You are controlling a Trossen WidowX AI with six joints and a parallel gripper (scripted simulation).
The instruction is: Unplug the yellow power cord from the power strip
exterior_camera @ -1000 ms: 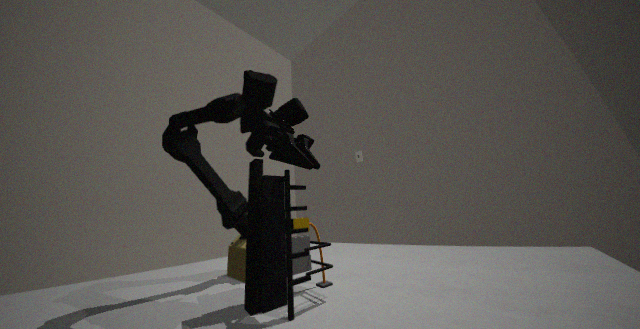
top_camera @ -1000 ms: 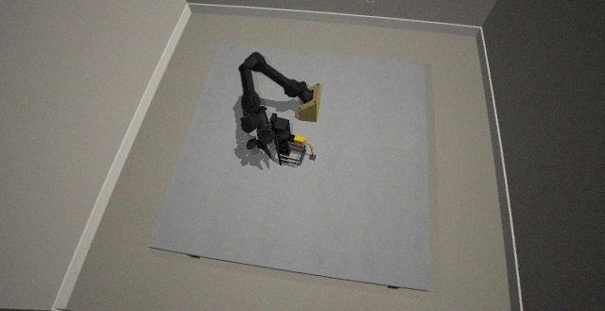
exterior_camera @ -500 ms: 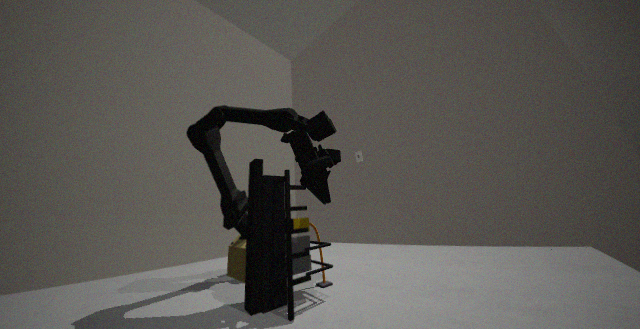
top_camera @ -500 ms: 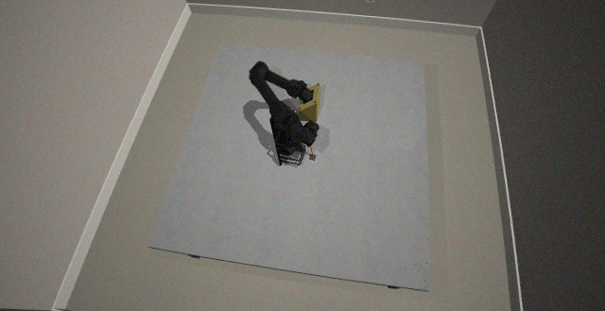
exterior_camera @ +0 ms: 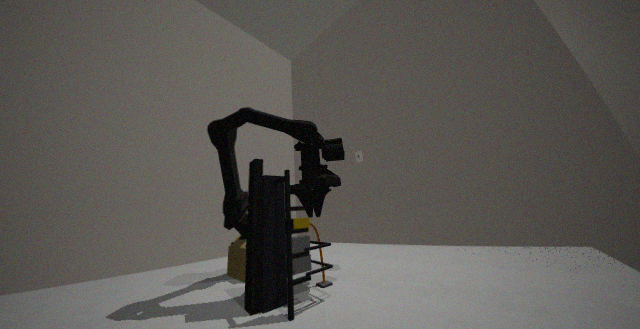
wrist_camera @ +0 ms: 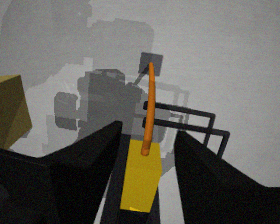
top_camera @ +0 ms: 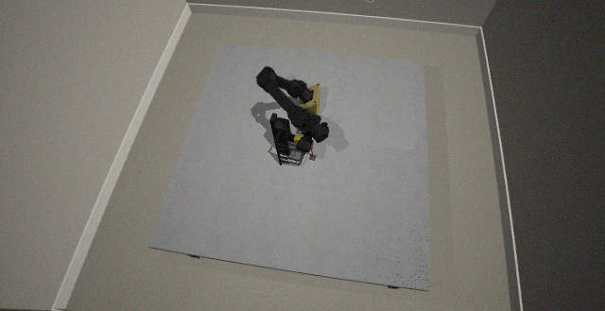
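The yellow plug lies 1 cm behind my gripper tip, 7 cm to the right of it and 1 cm below it.
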